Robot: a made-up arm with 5 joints. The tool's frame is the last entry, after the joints.
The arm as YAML. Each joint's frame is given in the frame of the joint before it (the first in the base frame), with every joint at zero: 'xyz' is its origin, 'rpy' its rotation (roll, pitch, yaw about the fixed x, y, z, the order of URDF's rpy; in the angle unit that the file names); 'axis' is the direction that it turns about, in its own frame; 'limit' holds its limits. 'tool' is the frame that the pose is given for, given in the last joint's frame.
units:
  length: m
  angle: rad
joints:
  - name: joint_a
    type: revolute
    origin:
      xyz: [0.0, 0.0, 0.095]
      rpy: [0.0, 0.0, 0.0]
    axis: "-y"
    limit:
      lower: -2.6
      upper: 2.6
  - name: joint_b
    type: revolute
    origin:
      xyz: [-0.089, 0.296, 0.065]
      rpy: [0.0, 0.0, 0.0]
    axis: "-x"
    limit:
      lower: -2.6
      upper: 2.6
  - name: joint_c
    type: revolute
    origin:
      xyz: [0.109, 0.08, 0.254]
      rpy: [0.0, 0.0, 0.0]
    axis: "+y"
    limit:
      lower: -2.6
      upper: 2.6
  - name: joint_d
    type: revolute
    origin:
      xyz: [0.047, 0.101, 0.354]
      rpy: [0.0, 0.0, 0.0]
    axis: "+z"
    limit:
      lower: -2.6
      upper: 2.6
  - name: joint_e
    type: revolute
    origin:
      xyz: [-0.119, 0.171, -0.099]
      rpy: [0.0, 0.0, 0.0]
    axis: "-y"
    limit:
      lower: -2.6
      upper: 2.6
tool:
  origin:
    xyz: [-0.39, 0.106, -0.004]
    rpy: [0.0, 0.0, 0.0]
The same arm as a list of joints. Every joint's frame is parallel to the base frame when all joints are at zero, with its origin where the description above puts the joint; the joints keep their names.
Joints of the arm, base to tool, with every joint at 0 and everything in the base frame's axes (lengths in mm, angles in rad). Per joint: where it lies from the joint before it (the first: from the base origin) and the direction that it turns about. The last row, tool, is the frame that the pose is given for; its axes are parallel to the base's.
joint_a: axis 0 -1 0 origin 0 0 95
joint_b: axis -1 0 0 origin -89 296 65
joint_c: axis 0 1 0 origin 109 80 254
joint_d: axis 0 0 1 origin 47 101 354
joint_e: axis 0 -1 0 origin -119 171 -99
tool: origin -390 106 -4
Joint limits (rad, base to tool): -2.6..2.6 -2.6..2.6 -2.6..2.6 -2.6..2.6 -2.6..2.6

